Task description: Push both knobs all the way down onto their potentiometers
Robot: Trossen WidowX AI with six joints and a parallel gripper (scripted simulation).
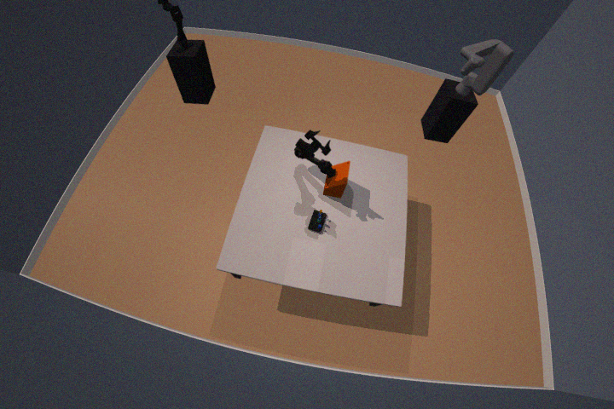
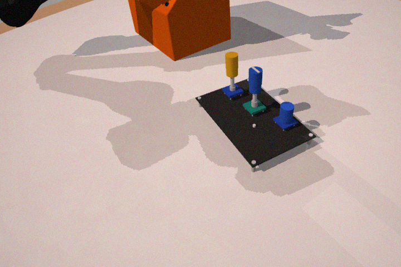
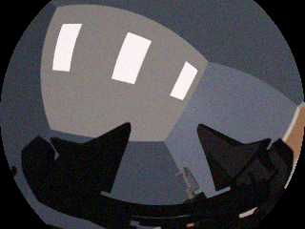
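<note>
My gripper tip is 280 mm short of the yellow knob, 50 mm to the right of it and 500 mm above it.
</note>
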